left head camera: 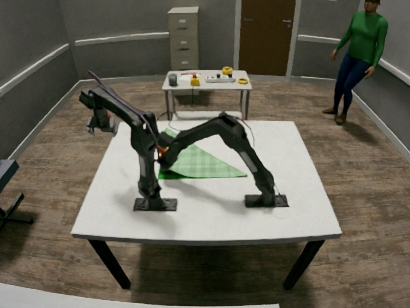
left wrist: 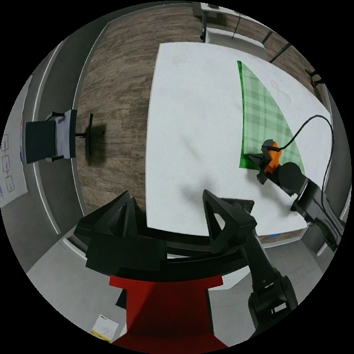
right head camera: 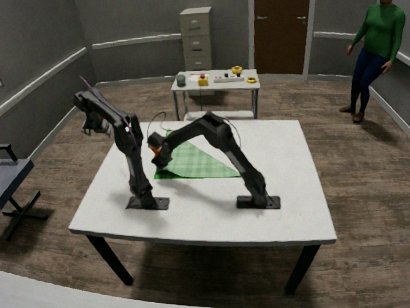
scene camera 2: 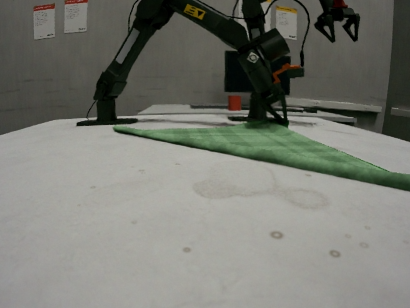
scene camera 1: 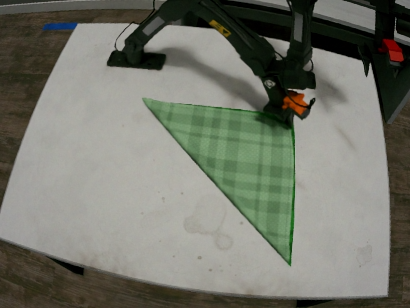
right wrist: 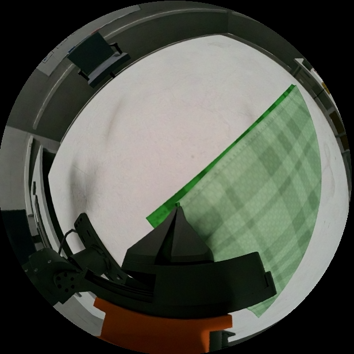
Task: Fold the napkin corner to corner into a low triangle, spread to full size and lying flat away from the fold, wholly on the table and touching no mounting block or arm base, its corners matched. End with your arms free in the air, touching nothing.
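The green checked napkin (left head camera: 200, 164) (right head camera: 192, 159) (scene camera 1: 245, 160) (scene camera 2: 280, 146) (left wrist: 260, 110) (right wrist: 270, 175) lies folded as a triangle, pale side up. A narrow bright green strip of the lower layer shows along both open edges, widest near the right-angle corner in the right wrist view. My right gripper (scene camera 1: 291, 124) (scene camera 2: 286, 123) (left wrist: 247, 154) (right wrist: 178, 210) is shut on the upper layer's corner, low over the table, slightly inside the lower corner. My left gripper (scene camera 2: 344, 40) (left wrist: 165, 193) is open and empty, high in the air away from the napkin.
The white table (left head camera: 280, 145) (scene camera 1: 90, 165) carries both arms' mounting blocks (left head camera: 141, 204) (left head camera: 253, 201), near its front edge in the left head camera. The napkin lies beyond them. A side table (left head camera: 175, 86) stands behind; a person (left head camera: 369, 37) stands at the back right.
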